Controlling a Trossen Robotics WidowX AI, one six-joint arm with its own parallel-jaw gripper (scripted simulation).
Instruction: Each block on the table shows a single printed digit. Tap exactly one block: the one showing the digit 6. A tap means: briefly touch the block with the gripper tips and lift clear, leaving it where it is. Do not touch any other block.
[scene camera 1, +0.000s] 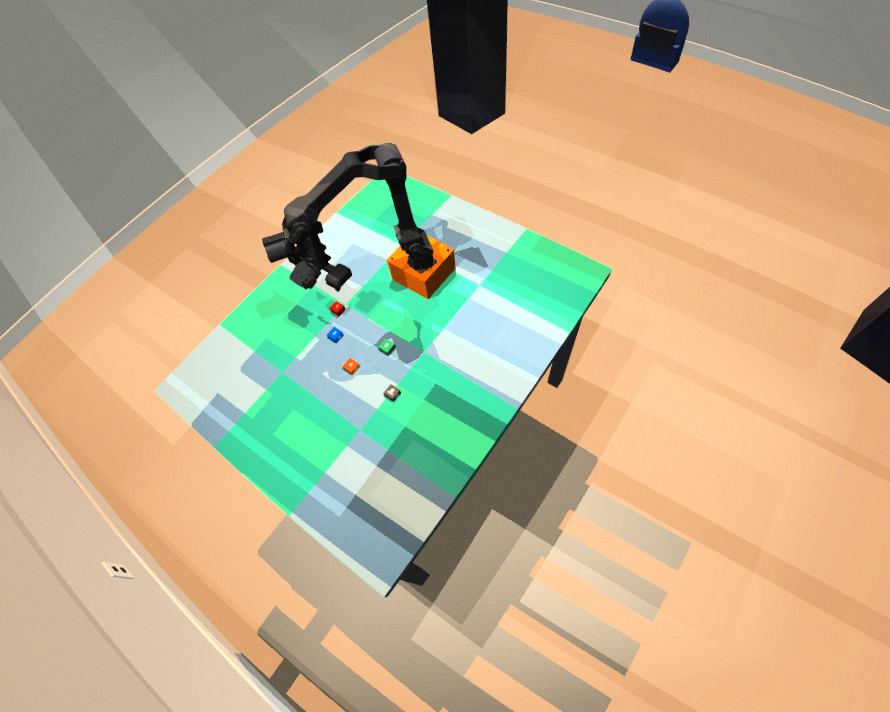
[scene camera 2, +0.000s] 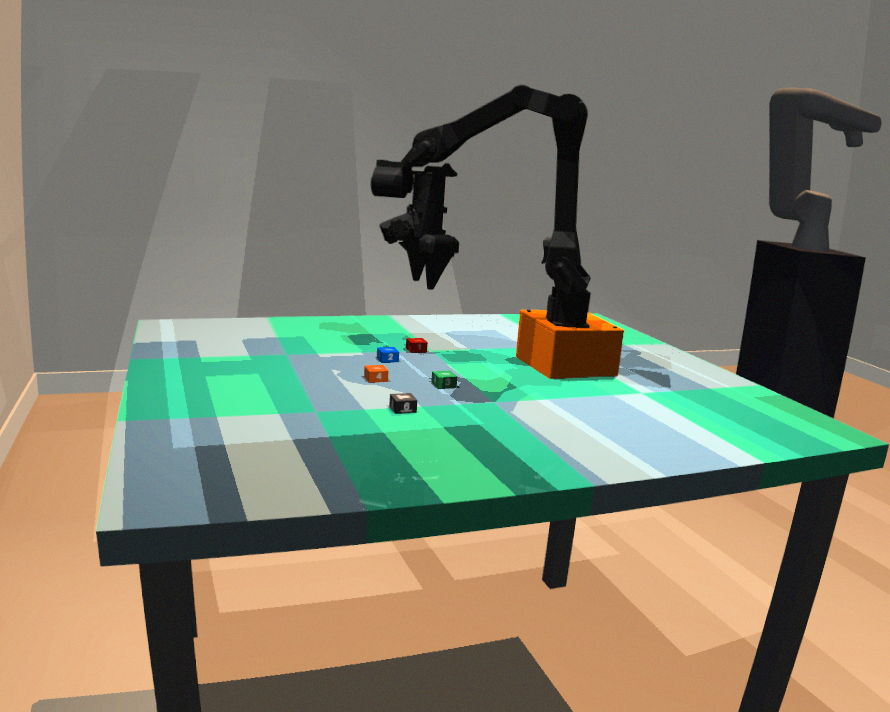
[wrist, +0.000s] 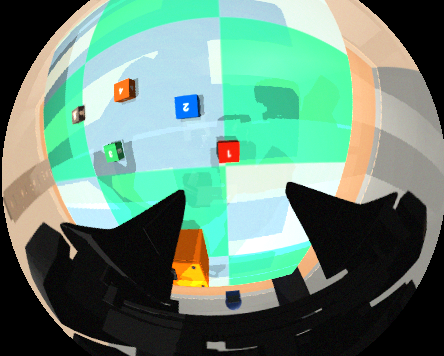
Labels:
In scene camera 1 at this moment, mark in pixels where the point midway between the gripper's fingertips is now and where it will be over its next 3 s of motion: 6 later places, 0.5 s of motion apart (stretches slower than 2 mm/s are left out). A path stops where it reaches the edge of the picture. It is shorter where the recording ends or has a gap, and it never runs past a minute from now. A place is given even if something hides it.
The gripper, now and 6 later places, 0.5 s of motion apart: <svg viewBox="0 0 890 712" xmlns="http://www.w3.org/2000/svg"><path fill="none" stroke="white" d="M328 284L324 306L324 311L357 320L376 323L375 334L382 374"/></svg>

